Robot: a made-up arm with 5 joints.
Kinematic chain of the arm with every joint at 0, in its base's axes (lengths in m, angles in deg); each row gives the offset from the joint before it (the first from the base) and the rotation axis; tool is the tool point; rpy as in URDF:
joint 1: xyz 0.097 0 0.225 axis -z
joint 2: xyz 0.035 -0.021 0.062 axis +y
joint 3: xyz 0.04 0 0.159 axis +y
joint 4: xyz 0.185 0 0.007 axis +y
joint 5: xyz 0.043 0.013 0 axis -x
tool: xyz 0 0 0 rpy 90 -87.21 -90
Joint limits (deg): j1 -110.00..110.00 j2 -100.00..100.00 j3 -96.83..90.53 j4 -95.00..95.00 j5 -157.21..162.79
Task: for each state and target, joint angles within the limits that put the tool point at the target. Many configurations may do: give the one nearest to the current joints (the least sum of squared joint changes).
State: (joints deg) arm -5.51 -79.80 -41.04 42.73 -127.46
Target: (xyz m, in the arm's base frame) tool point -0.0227 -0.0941 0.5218
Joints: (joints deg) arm -35.16 -94.87 -10.08 57.82 -127.46
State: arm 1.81 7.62 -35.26 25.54 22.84
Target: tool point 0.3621 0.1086 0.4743
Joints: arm -23.88 -2.70 -8.98 36.05 22.84
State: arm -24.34 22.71 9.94 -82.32 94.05
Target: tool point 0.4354 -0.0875 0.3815
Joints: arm 13.19 29.62 -9.00 -74.29 94.05
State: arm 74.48 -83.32 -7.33 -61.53 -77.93
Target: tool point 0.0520 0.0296 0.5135
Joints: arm 41.88 -92.85 36.21 -66.30 -77.93
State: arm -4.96 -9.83 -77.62 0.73 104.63
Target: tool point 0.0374 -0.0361 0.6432
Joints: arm -24.61 -13.07 -96.83 -41.33 104.63
